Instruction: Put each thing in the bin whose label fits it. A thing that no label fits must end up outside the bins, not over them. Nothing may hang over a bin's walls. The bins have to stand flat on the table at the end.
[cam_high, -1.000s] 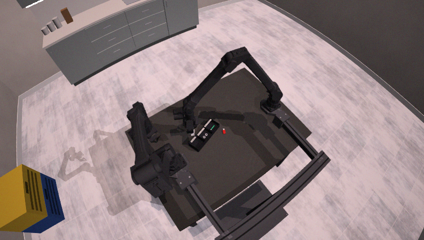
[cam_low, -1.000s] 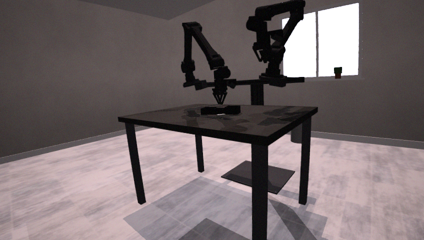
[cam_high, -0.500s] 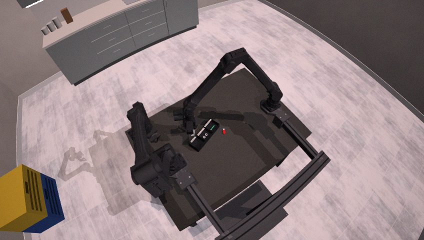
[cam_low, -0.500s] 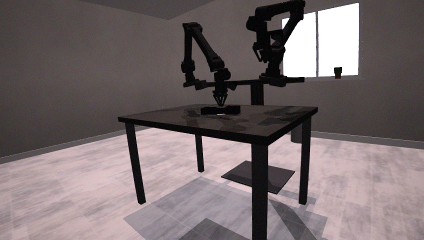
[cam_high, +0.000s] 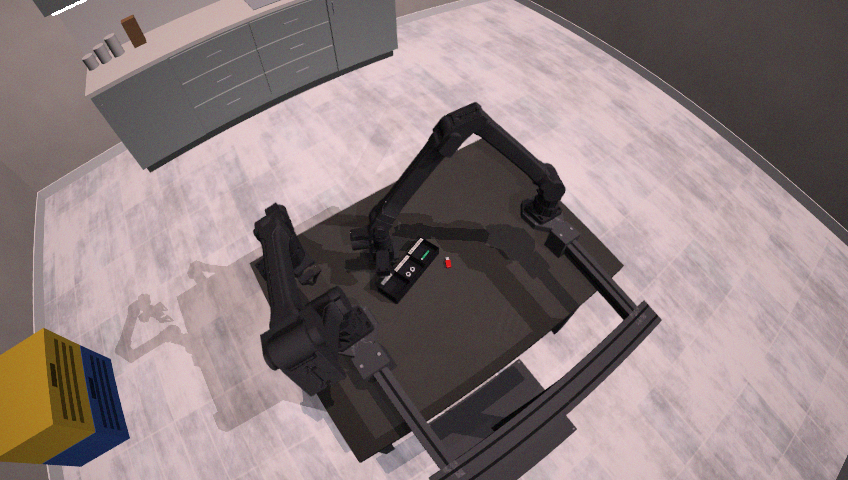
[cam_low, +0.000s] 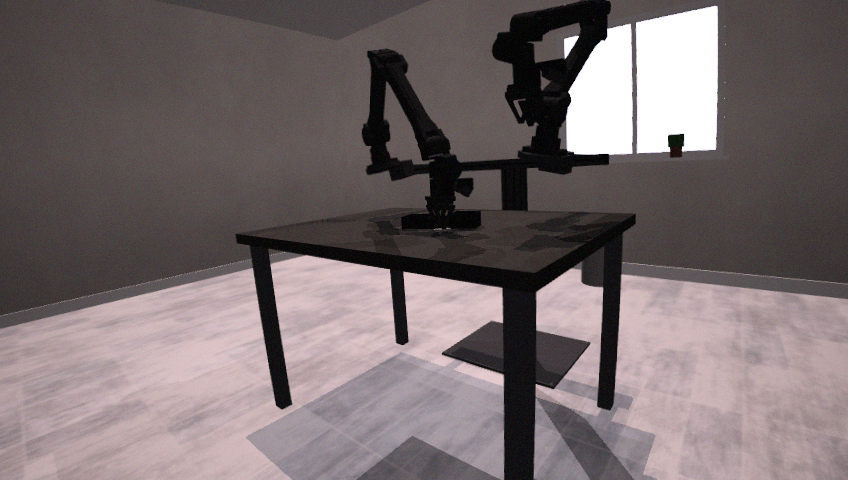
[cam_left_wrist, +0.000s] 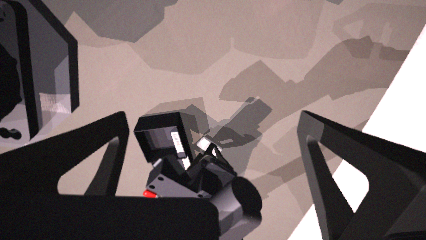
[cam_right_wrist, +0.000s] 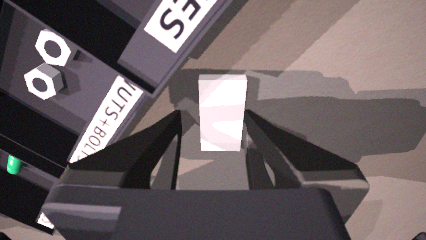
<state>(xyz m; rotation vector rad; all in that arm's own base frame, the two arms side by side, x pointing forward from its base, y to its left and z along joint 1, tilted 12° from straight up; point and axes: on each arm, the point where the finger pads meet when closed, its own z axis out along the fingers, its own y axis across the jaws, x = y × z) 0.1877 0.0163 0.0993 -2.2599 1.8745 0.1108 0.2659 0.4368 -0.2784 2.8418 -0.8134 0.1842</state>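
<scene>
The white card lies 1 cm below my right hand. From my right hand the other things lie so: black labelled bin 7 cm behind, 5 cm to the right, 1 cm above; then red usb stick 19 cm to the right, 11 cm behind, 1 cm below; then green battery 14 cm to the right, 5 cm behind.
</scene>
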